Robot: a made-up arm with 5 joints. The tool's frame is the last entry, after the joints.
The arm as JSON. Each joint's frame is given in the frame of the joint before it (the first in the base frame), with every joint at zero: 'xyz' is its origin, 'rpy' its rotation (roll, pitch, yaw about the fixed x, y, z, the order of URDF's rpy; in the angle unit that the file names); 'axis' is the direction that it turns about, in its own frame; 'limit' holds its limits. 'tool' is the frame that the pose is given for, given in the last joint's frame.
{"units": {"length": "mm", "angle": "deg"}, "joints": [
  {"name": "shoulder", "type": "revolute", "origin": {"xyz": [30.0, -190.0, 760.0], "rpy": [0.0, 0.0, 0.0]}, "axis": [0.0, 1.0, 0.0], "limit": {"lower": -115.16, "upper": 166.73}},
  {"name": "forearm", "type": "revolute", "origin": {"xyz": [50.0, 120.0, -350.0], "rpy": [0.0, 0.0, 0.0]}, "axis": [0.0, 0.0, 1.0], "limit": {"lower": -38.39, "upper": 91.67}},
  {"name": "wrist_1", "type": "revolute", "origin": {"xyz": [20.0, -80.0, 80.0], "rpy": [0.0, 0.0, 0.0]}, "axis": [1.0, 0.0, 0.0], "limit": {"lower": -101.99, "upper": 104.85}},
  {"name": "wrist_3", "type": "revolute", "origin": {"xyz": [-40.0, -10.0, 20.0], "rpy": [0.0, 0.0, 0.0]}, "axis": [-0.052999, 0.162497, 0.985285], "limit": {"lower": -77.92, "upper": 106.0}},
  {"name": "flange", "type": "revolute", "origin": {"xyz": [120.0, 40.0, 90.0], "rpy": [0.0, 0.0, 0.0]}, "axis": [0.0, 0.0, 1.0], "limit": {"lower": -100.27, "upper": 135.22}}
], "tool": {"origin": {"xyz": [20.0, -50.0, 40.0], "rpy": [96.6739, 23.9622, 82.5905]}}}
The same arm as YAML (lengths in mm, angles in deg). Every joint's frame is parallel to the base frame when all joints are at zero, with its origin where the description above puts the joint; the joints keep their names.
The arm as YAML. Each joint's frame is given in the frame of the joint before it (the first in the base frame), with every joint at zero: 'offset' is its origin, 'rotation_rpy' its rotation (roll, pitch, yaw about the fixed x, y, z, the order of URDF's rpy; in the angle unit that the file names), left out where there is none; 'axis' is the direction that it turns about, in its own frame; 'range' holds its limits. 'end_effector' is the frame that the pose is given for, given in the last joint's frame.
length_unit: mm
angle_unit: deg
chain:
  - id: shoulder
    offset: [30.0, -190.0, 760.0]
    axis: [0.0, 1.0, 0.0]
    range: [-115.16, 166.73]
  - id: forearm
    offset: [50.0, 120.0, -350.0]
    axis: [0.0, 0.0, 1.0]
    range: [-38.39, 91.67]
  - id: wrist_1
    offset: [20.0, -80.0, 80.0]
    axis: [1.0, 0.0, 0.0]
    range: [-101.99, 104.85]
  - id: wrist_3
    offset: [-40.0, -10.0, 20.0]
    axis: [-0.052999, 0.162497, 0.985285]
    range: [-77.92, 106.0]
  - id: flange
    offset: [120.0, 40.0, 90.0]
    axis: [0.0, 0.0, 1.0]
    range: [-100.27, 135.22]
end_effector:
  offset: [20.0, -50.0, 40.0]
  rotation_rpy: [96.67, 23.96, 82.59]

